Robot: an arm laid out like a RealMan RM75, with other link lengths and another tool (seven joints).
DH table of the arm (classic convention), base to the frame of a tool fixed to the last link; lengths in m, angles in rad. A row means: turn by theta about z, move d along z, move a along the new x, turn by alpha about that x. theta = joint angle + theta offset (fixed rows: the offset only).
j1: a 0, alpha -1.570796, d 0.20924, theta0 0
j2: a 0, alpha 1.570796, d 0, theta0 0
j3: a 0, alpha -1.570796, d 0.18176, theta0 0
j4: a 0, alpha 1.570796, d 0, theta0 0
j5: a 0, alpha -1.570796, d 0.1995, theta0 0
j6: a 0, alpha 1.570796, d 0, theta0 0
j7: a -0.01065, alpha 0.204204, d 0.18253, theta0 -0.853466
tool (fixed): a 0, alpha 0, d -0.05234, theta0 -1.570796
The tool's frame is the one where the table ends.
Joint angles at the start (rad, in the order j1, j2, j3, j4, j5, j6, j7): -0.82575 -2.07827 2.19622 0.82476 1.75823 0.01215 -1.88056
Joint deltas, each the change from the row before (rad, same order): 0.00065 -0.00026 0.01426 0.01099 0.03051 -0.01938 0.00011; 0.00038 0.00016 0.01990 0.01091 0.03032 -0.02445 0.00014; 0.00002 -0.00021 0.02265 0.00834 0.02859 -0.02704 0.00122; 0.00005 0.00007 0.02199 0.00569 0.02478 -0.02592 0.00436; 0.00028 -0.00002 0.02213 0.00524 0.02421 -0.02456 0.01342; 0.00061 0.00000 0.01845 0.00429 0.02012 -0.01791 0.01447; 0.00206 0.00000 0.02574 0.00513 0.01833 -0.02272 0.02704; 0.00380 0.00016 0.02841 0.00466 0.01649 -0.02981 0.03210
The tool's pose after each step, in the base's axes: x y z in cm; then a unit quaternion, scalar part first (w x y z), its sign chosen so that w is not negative. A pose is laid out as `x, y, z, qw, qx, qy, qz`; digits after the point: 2 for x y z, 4 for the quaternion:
-4.63, 33.01, -12.48, 0.1493, -0.3527, -0.8254, -0.4147
-4.31, 32.79, -12.61, 0.1493, -0.3723, -0.8136, -0.4208
-4.04, 32.53, -12.77, 0.1494, -0.3919, -0.8012, -0.4268
-3.85, 32.28, -12.93, 0.1500, -0.4106, -0.7888, -0.4320
-3.69, 32.01, -13.11, 0.1516, -0.4325, -0.7743, -0.4364
-3.58, 31.76, -13.27, 0.1533, -0.4519, -0.7614, -0.4388
-3.53, 31.38, -13.52, 0.1559, -0.4768, -0.7444, -0.4407
-3.51, 31.00, -13.75, 0.1585, -0.5019, -0.7248, -0.4445

